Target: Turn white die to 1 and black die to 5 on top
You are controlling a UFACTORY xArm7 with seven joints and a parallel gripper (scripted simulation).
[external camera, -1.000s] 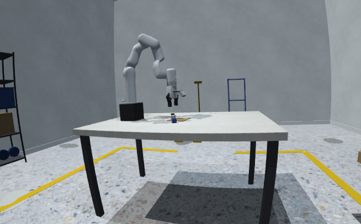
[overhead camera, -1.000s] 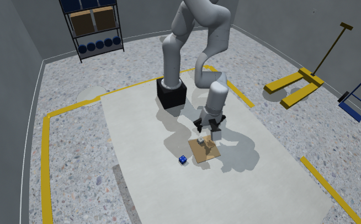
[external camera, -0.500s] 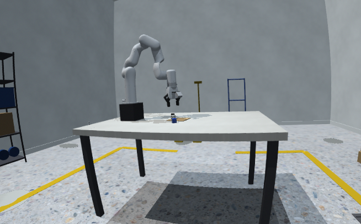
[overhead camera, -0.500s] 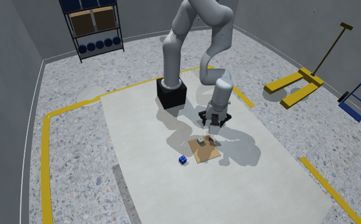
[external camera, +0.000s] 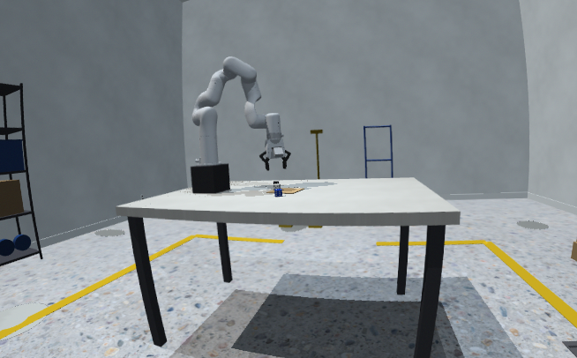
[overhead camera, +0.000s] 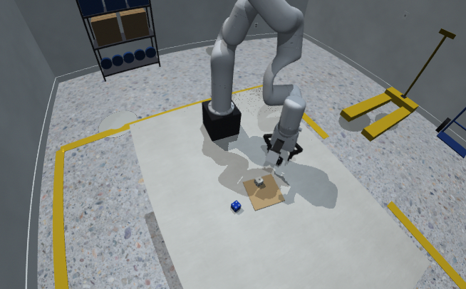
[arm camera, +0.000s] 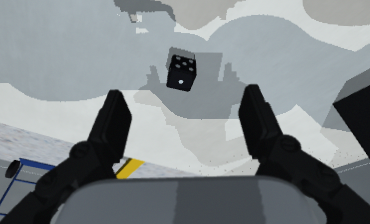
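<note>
My gripper is now 1 cm past the black die, 4 cm to the right of it and 9 cm above it. Round my hand: blue die: 7 cm ahead, 26 cm to the right, 9 cm below; then white die: 3 cm ahead, 12 cm to the right, 9 cm below; then tan mat: 7 cm ahead, 12 cm to the right, 10 cm below.
</note>
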